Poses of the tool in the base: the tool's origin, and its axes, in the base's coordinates. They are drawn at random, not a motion.
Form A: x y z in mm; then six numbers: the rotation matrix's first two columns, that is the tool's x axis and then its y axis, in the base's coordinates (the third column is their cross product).
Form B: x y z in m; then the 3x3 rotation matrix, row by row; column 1 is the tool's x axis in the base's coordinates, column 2 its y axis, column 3 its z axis. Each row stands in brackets. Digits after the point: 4 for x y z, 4 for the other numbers.
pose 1, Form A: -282.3, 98.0, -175.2, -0.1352, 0.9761, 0.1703, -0.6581, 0.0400, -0.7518
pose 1, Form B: [-0.2823, 0.0980, -0.1752], [[-0.1352, -0.6581, -0.7406], [0.9761, 0.0400, -0.2137], [0.1703, -0.7518, 0.6370]]
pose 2, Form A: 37.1, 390.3, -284.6, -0.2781, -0.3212, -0.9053, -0.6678, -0.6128, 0.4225
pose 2, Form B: [0.0371, 0.3903, -0.2846], [[-0.2781, -0.6678, -0.6905], [-0.3212, -0.6128, 0.7221], [-0.9053, 0.4225, -0.0441]]
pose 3, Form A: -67.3, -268.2, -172.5, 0.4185, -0.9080, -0.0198, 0.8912, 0.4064, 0.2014
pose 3, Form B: [-0.0673, -0.2682, -0.1725], [[0.4185, 0.8912, -0.1748], [-0.9080, 0.4064, -0.1019], [-0.0198, 0.2014, 0.9793]]
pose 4, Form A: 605.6, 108.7, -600.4, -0.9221, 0.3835, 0.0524, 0.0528, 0.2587, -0.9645
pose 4, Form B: [0.6056, 0.1087, -0.6004], [[-0.9221, 0.0528, -0.3834], [0.3835, 0.2587, -0.8866], [0.0524, -0.9645, -0.2588]]
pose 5, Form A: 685.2, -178.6, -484.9, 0.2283, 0.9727, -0.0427, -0.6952, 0.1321, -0.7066
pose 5, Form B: [0.6852, -0.1786, -0.4849], [[0.2283, -0.6952, -0.6817], [0.9727, 0.1321, 0.1910], [-0.0427, -0.7066, 0.7064]]
